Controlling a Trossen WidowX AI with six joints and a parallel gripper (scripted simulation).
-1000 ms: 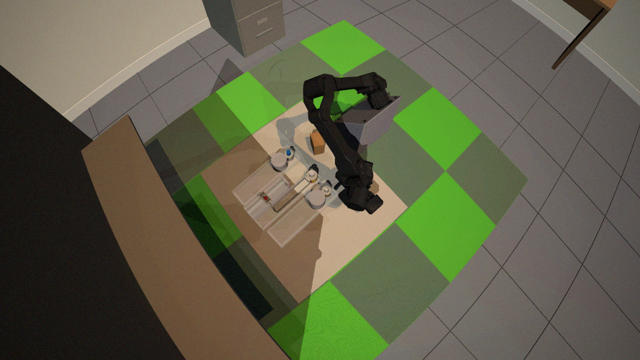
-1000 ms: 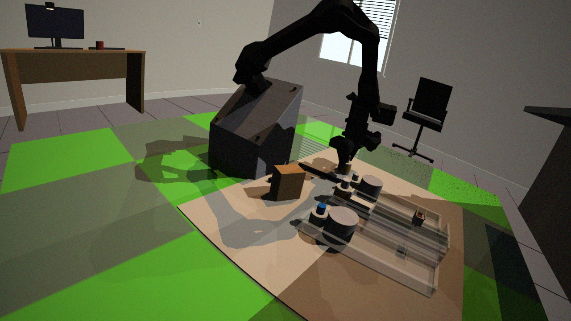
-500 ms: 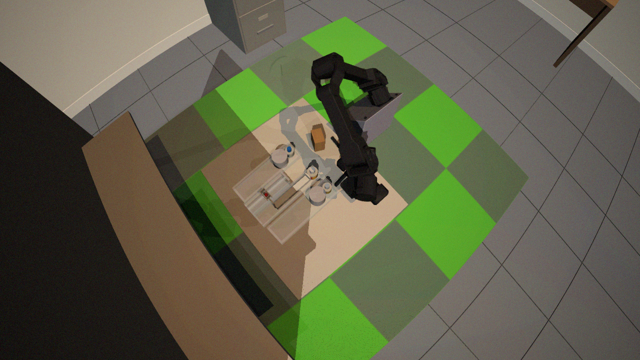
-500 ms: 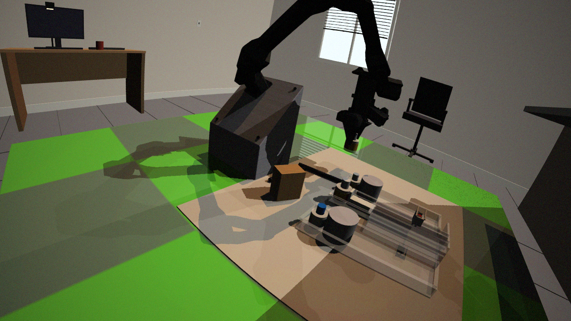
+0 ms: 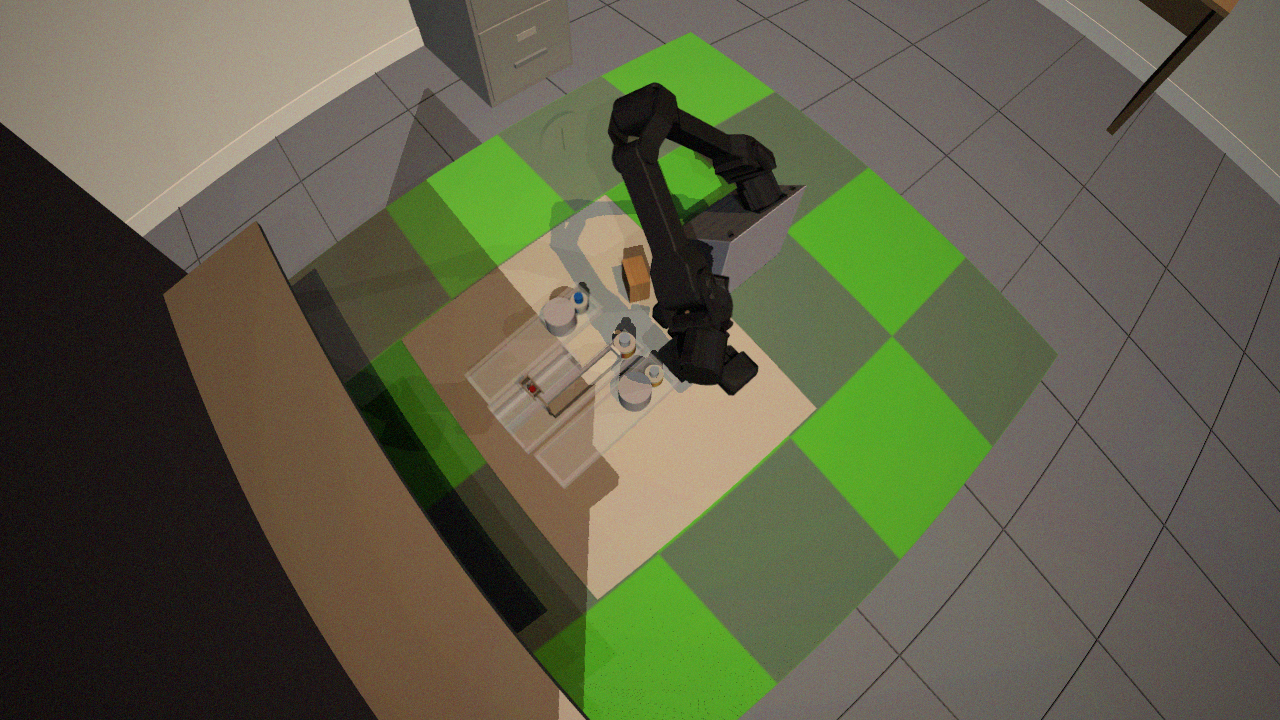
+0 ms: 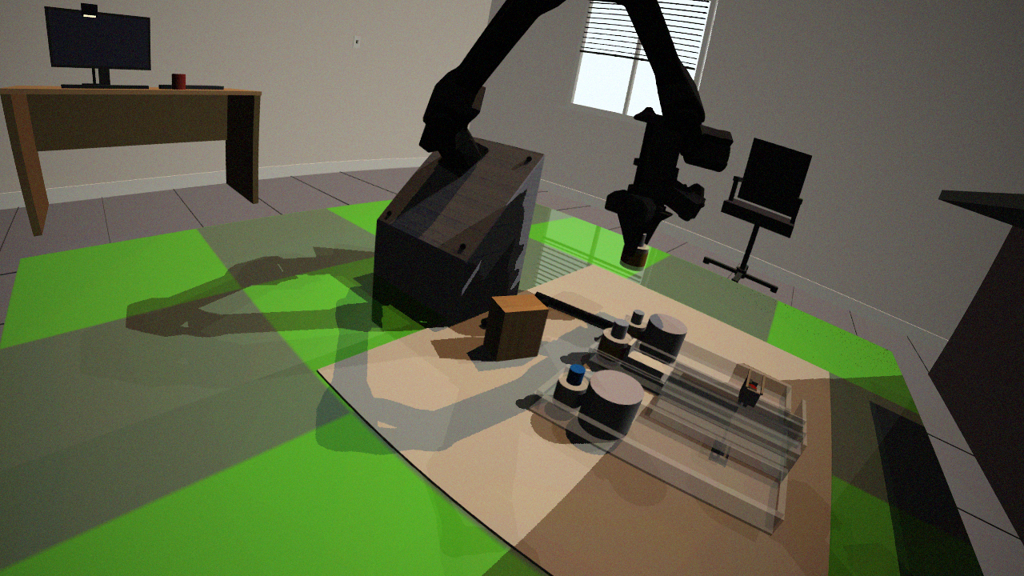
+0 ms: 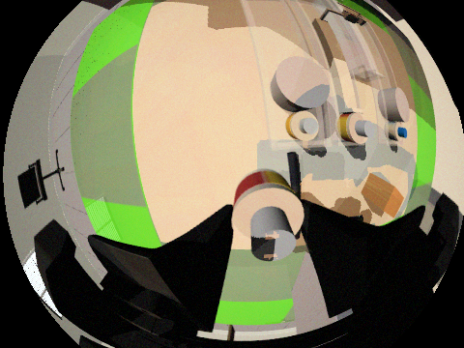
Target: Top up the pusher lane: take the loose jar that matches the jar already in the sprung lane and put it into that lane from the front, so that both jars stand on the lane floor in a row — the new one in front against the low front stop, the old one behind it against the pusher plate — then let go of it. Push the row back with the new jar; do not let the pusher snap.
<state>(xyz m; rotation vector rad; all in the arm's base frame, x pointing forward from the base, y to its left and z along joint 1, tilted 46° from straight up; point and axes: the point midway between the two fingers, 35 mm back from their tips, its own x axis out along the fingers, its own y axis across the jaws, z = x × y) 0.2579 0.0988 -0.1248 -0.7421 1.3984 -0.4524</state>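
Right now the brown box is 2 cm behind my gripper tip, 23 cm to the right of it and 8 cm below it. From my gripper tip the other things lie so: clear lane rack: 22 cm ahead, 12 cm to the right, 10 cm below; red mark: 26 cm ahead, 13 cm to the right, 5 cm below.
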